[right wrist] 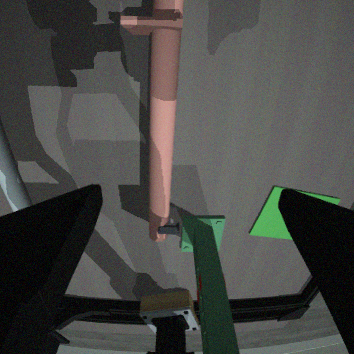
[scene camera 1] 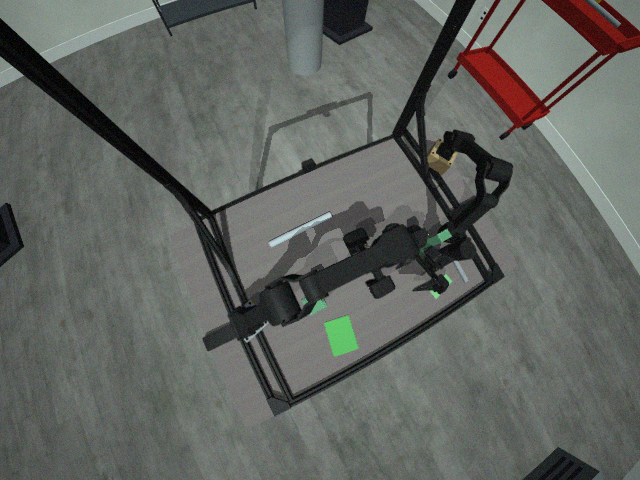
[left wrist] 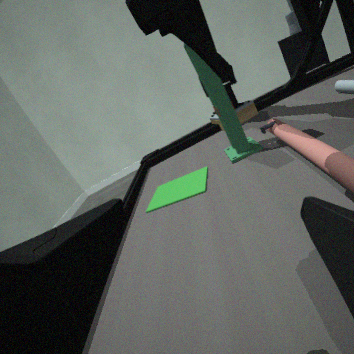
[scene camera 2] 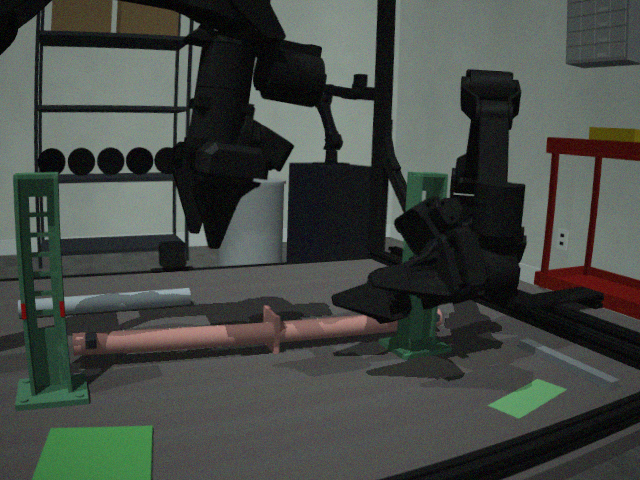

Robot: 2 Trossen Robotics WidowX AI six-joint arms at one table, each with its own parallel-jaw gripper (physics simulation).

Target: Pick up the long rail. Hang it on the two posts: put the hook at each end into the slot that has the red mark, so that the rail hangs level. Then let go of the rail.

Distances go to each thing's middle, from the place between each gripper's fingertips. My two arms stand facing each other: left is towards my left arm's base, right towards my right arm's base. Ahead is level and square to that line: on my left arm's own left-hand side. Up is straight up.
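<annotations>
The pale grey piece [scene camera 2: 170, 297] is 4 cm to the right of my right hand, 24 cm behind it and 13 cm below it.
As for my left hand, I find it 13 cm to the left of the pale grey piece, 37 cm past it and 9 cm above it.
</annotations>
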